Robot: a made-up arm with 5 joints. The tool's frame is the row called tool.
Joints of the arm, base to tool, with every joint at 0 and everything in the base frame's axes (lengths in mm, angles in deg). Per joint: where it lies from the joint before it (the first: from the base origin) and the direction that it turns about. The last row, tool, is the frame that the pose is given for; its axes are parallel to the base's.
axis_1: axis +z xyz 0 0 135.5
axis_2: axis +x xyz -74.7 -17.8 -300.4
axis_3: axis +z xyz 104.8 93.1 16
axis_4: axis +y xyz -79 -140.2 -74.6
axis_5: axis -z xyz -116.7 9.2 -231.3
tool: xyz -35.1 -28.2 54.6
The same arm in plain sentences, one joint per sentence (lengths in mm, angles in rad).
The arm has five revolute joints in a row. What follows holds with every joint at zero, and every direction is one of the base frame's.
Joint 1 is mounted 135.5 mm along +z from the base frame's origin and turns about +z.
Joint 2 is mounted 74.7 mm along -x and 17.8 mm along -y and 300.4 mm along -z from joint 1 and turns about +x.
Joint 3 is mounted 104.8 mm along +x and 93.1 mm along +y and 16 mm along +z from joint 2 and turns about +z.
Joint 4 is mounted 79 mm along -x and 140.2 mm along -y and 74.6 mm along -z from joint 3 and turns about +y.
Joint 5 is mounted 116.7 mm along -x and 9.2 mm along +y and 231.3 mm along -z from joint 4 and turns about -z.
The tool frame, which is the frame that the pose is given for, is mounted 35.1 mm along -x and 28.2 mm along -y and 54.6 mm along +z from joint 5; its axes are parallel to the base frame's.

